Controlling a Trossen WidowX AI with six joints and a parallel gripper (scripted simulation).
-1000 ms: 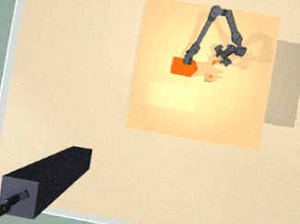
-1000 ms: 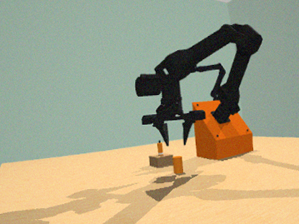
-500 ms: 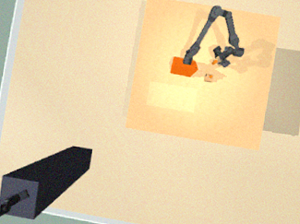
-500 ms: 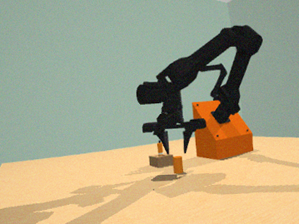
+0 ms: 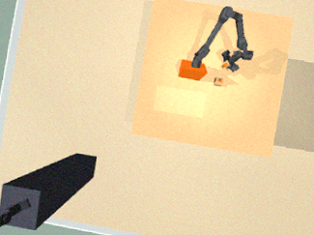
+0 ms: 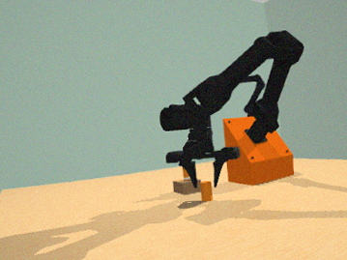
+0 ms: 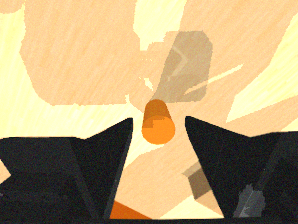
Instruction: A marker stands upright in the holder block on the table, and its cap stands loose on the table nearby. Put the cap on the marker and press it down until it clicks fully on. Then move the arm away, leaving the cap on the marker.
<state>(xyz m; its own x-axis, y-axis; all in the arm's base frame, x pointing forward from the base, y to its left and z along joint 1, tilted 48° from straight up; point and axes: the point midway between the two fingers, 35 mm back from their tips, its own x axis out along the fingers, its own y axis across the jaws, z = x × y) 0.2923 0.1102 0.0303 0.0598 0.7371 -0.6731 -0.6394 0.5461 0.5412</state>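
My gripper tip is 10 mm above the orange cap. From my gripper tip the other things lie so: tan holder block 150 mm to the right, 30 mm behind, 20 mm below.
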